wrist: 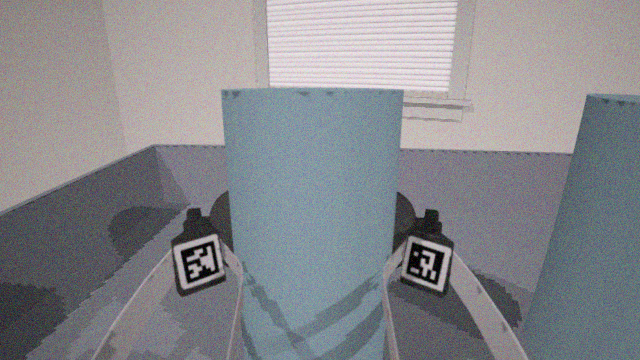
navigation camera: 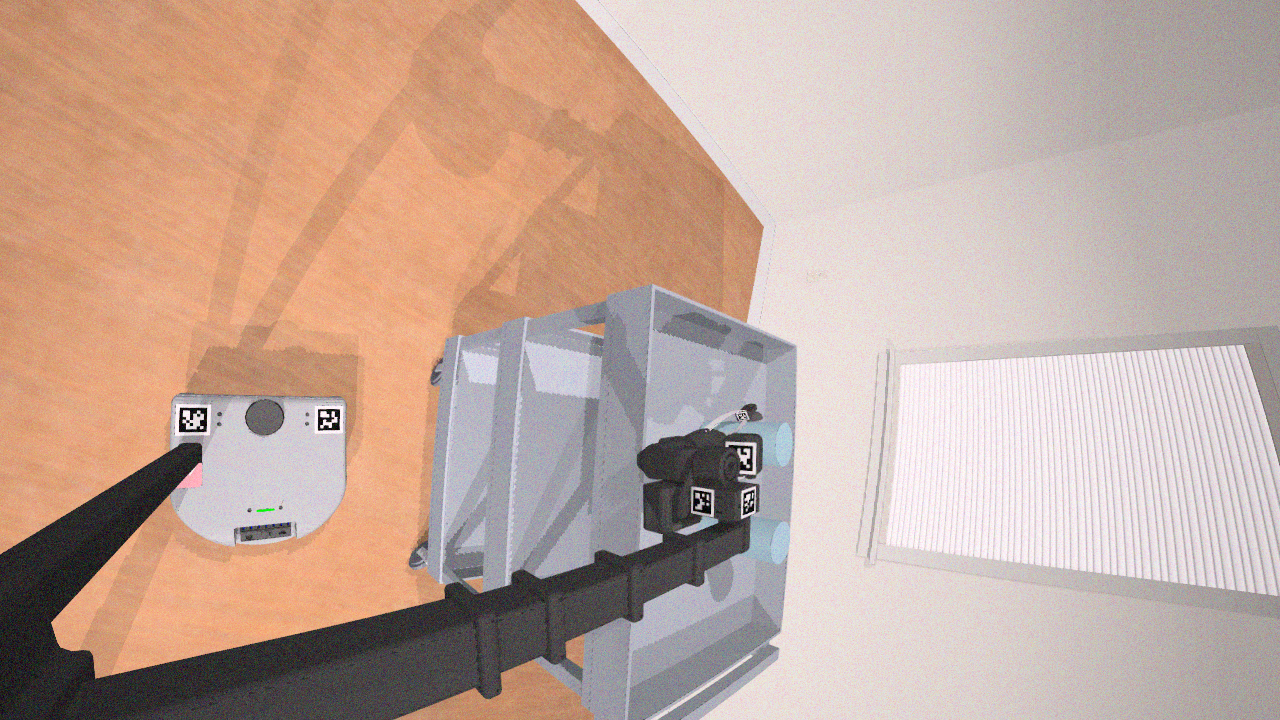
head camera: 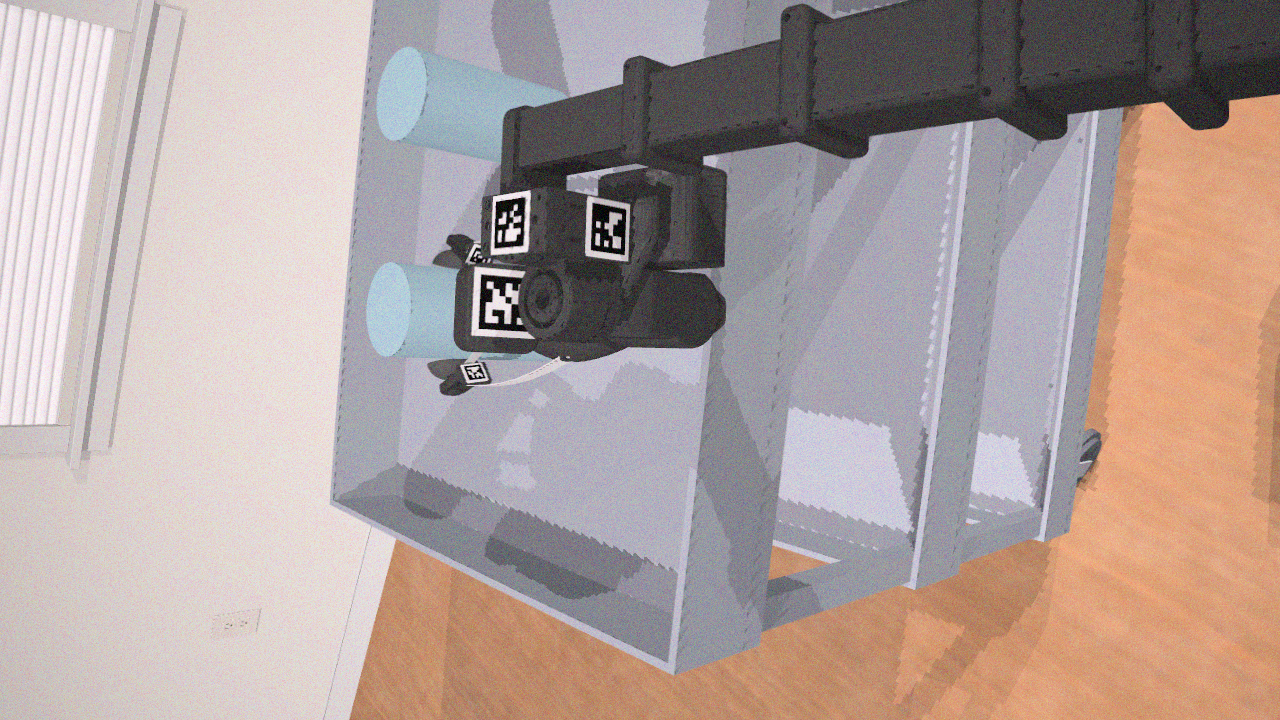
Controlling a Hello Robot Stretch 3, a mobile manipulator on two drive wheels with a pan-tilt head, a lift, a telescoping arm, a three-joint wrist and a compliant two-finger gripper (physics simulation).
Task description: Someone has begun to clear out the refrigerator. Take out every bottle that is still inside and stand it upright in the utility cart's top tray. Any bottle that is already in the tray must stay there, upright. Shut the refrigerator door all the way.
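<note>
My gripper is shut on a light-blue bottle, with a finger on each side. The held bottle is upright inside the utility cart's top tray; its base is hidden, so I cannot tell whether it touches the tray floor. A second light-blue bottle stands upright in the same tray, to the right in the wrist view, apart from the held one. The refrigerator and its door do not show in these views.
My telescoping arm reaches over the cart and the second bottle. Lower shelves lie below the top tray. A wall with a window stands beyond the cart. My base is on the wooden floor.
</note>
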